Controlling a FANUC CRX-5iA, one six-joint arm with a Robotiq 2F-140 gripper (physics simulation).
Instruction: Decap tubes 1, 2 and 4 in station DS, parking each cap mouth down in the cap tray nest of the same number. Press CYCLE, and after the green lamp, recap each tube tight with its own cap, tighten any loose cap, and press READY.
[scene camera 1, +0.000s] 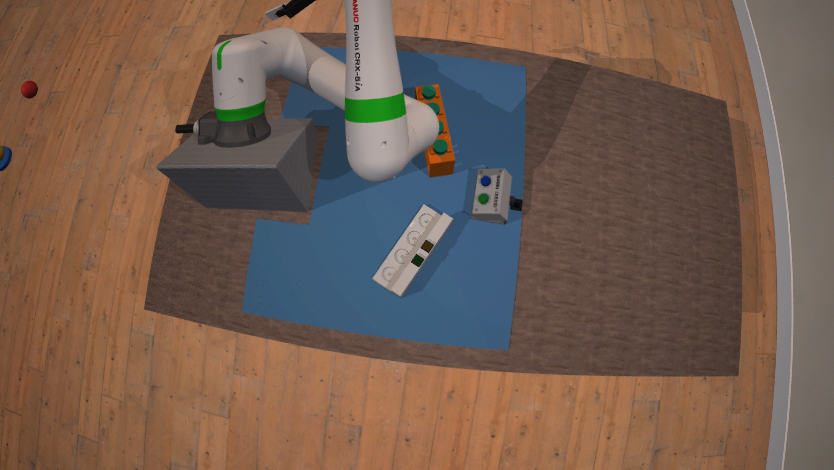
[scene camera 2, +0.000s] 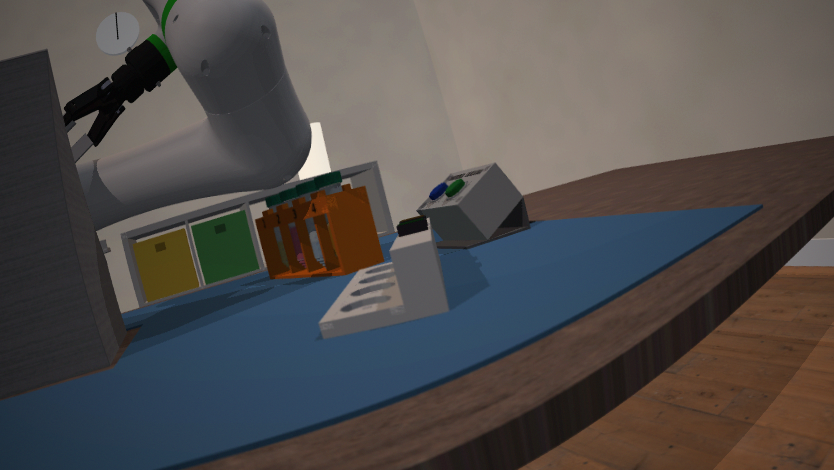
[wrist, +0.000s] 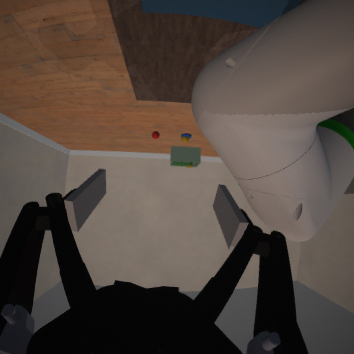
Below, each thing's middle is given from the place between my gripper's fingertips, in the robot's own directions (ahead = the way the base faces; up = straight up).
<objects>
I see the grey button box (scene camera 2: 472, 207) 58 cm ahead of my hand, 40 cm to the right of it and 28 cm below it.
</objects>
